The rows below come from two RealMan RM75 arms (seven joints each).
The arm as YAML. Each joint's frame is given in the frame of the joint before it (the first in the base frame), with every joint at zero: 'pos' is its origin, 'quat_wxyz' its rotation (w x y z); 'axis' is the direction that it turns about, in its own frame. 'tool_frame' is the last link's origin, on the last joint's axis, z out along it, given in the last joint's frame.
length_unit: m
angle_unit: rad
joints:
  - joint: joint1
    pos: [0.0, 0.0, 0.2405]
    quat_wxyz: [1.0, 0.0, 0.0, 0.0]
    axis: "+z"
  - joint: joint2
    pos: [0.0, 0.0, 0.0]
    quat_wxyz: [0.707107, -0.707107, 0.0, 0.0]
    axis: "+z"
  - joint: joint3
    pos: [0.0, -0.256, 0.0]
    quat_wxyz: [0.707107, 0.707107, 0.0, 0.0]
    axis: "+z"
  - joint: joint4
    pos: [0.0, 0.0, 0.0]
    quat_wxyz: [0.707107, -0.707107, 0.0, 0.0]
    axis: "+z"
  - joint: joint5
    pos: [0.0, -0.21, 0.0]
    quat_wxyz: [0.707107, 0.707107, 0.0, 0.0]
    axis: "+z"
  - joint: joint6
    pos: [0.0, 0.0, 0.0]
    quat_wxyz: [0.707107, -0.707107, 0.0, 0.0]
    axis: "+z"
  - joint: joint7
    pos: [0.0, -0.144, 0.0]
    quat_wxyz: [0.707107, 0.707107, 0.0, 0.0]
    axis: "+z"
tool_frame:
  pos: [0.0, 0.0, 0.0]
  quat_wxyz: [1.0, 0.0, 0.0, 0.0]
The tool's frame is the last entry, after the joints.
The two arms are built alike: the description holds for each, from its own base.
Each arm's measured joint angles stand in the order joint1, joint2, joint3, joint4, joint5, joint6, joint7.
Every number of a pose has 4 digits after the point.
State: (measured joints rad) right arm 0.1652 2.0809 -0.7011 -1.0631 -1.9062 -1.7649 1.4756; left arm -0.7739 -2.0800 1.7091 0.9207 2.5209 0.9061 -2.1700
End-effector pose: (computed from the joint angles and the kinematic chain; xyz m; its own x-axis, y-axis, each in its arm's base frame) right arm 0.3092 0.2443 0.0684 0.7870 -0.3567 -0.5034 -0.5230 -0.8185 -0.2376; left arm -0.1674 0.4031 -0.0872 0.9321 0.1277 -0.3389 -0.0310 -0.9041 -0.4261
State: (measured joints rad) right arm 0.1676 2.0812 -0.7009 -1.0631 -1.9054 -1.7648 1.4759; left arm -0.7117 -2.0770 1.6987 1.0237 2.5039 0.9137 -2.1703
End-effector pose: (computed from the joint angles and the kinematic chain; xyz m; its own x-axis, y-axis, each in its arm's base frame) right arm 0.3085 0.2450 0.0684 0.7873 -0.3546 -0.5044 -0.5214 -0.8196 -0.2376; left arm -0.1613 0.3986 -0.0787 0.9521 0.1250 -0.2791 -0.0152 -0.8923 -0.4512
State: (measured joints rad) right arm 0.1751 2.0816 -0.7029 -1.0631 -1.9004 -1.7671 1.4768; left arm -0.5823 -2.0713 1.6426 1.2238 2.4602 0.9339 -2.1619
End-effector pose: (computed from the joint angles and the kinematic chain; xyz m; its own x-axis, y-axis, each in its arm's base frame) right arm 0.3057 0.2474 0.0682 0.7885 -0.3465 -0.5081 -0.5138 -0.8252 -0.2346; left arm -0.1541 0.3907 -0.0506 0.9797 0.1375 -0.1458 0.0432 -0.8552 -0.5165
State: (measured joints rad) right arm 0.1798 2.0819 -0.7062 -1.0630 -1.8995 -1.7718 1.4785; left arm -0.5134 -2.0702 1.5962 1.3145 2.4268 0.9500 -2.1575
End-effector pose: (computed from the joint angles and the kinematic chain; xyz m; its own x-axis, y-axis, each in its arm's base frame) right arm 0.3037 0.2483 0.0675 0.7896 -0.3437 -0.5084 -0.5082 -0.8306 -0.2277; left arm -0.1558 0.3860 -0.0320 0.9842 0.1623 -0.0700 0.0977 -0.8294 -0.5501
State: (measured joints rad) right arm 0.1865 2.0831 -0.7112 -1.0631 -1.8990 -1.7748 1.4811; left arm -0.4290 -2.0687 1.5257 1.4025 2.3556 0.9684 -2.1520
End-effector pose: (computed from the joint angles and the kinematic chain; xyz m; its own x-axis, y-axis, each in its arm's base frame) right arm 0.3010 0.2500 0.0663 0.7910 -0.3405 -0.5083 -0.5015 -0.8367 -0.2201; left arm -0.1633 0.3792 -0.0074 0.9765 0.2109 0.0436 0.1965 -0.7900 -0.5807
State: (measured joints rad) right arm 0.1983 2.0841 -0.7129 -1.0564 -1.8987 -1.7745 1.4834; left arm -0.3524 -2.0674 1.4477 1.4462 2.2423 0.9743 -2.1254
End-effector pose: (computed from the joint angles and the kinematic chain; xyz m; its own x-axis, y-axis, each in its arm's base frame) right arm 0.2983 0.2531 0.0646 0.7901 -0.3377 -0.5116 -0.4972 -0.8412 -0.2126; left arm -0.1760 0.3724 0.0151 0.9502 0.2582 0.1745 0.3108 -0.7453 -0.5898
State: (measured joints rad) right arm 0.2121 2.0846 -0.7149 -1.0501 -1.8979 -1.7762 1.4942; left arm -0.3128 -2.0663 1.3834 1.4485 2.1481 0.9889 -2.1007
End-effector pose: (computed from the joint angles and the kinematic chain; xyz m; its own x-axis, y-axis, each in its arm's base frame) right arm 0.2948 0.2566 0.0632 0.7860 -0.3399 -0.5164 -0.4964 -0.8448 -0.1996; left arm -0.1869 0.3683 0.0296 0.9177 0.2928 0.2686 0.3967 -0.7145 -0.5763
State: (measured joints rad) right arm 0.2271 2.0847 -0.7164 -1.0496 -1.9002 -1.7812 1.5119; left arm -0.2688 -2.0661 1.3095 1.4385 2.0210 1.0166 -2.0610
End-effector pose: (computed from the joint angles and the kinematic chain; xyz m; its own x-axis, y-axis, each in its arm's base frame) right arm 0.2907 0.2602 0.0626 0.7829 -0.3447 -0.5179 -0.4957 -0.8487 -0.1845; left arm -0.1994 0.3613 0.0449 0.8673 0.3211 0.3805 0.4902 -0.6840 -0.5402
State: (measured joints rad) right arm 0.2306 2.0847 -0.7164 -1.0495 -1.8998 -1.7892 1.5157; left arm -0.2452 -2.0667 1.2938 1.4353 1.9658 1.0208 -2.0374
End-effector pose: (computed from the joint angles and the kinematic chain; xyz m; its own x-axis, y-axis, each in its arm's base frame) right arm 0.2891 0.2603 0.0624 0.7819 -0.3449 -0.5193 -0.4927 -0.8523 -0.1759; left arm -0.2038 0.3569 0.0487 0.8478 0.3229 0.4206 0.5177 -0.6758 -0.5248
